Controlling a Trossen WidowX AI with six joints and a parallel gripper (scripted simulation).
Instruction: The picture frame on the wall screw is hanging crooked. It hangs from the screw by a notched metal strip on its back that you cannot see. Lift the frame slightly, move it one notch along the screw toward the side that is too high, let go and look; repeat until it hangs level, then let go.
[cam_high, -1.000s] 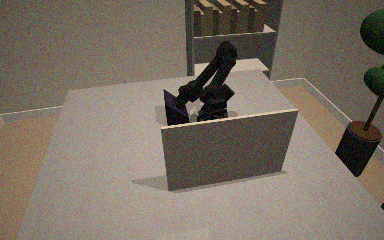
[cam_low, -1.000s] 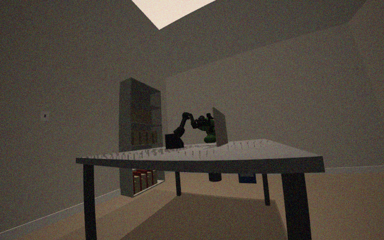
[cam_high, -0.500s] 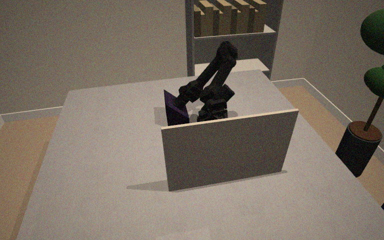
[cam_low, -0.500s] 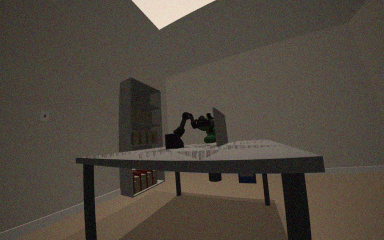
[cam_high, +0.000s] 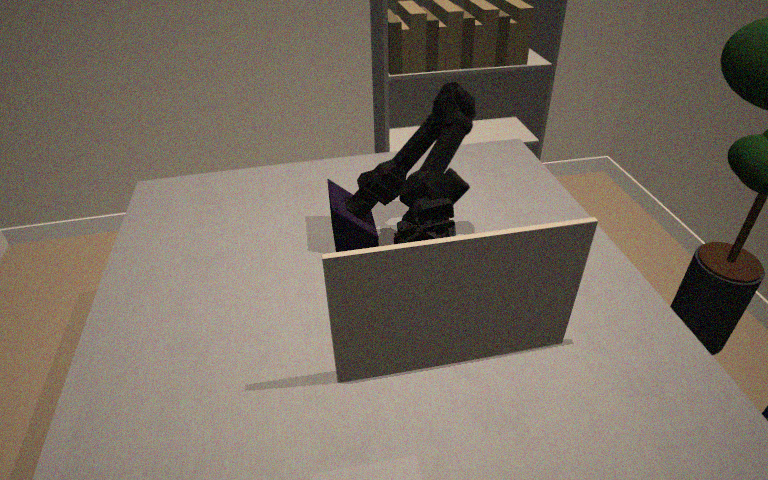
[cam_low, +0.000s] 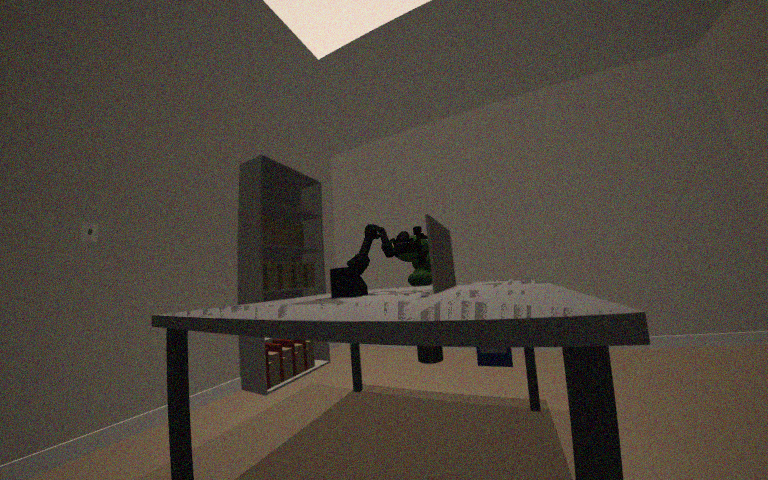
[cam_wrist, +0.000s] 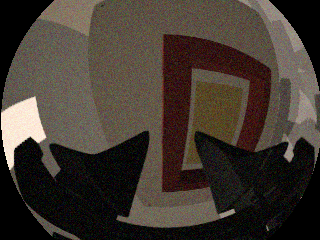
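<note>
My gripper tip is now 50 mm above the dark red picture frame. Round my gripper tip: wall panel: 60 mm below, 10 mm to the left, 10 mm ahead.
</note>
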